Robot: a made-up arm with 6 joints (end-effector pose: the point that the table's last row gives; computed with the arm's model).
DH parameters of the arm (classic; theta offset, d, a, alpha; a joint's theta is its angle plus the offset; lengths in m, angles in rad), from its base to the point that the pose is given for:
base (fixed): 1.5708 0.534 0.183 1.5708
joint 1: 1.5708 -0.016 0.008 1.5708
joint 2: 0 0.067 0.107 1.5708
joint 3: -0.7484 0 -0.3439 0
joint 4: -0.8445 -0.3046 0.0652 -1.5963
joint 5: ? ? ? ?
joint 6: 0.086 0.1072 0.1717 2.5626
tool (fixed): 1.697 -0.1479 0 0
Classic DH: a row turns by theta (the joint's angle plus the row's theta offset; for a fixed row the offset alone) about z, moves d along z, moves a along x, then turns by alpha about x.
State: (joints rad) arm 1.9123 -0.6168 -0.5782 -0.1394 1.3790 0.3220
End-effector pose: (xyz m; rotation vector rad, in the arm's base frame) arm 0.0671 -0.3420 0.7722 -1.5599 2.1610 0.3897
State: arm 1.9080 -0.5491 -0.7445 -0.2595 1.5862 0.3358
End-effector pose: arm 0.0298 -0.3195 0.7108 -1.2536 2.0101 0.2987
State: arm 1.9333 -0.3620 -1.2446 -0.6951 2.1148 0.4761
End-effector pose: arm 0.0037 -0.1637 0.5929 -0.2758 1.5832 0.4332
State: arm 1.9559 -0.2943 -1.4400 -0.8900 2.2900 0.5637
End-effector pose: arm 0.0022 -0.1156 0.6160 0.1034 1.4610 0.5918
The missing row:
joint 5: 0 0.3287 -0.1775 -1.5453
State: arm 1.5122 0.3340 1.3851 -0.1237 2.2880 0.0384
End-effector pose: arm 0.0591 0.4050 0.6404 1.5970 -0.5536 2.2964
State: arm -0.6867 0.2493 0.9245 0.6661 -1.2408 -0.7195
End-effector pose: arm 0.3660 0.4525 0.2709 2.8122 0.8660 -0.3683
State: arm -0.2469 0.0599 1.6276 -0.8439 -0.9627 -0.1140
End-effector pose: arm 0.4452 0.0391 0.8059 -1.4663 -1.1531 -0.2217
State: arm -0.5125 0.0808 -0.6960 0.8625 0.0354 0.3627
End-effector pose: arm 0.5436 0.6635 0.5004 -0.2446 -0.8832 0.2166
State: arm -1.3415 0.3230 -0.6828 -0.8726 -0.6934 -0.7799
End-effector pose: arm 0.3949 -0.1005 0.4356 -0.8392 -0.3913 -0.4815
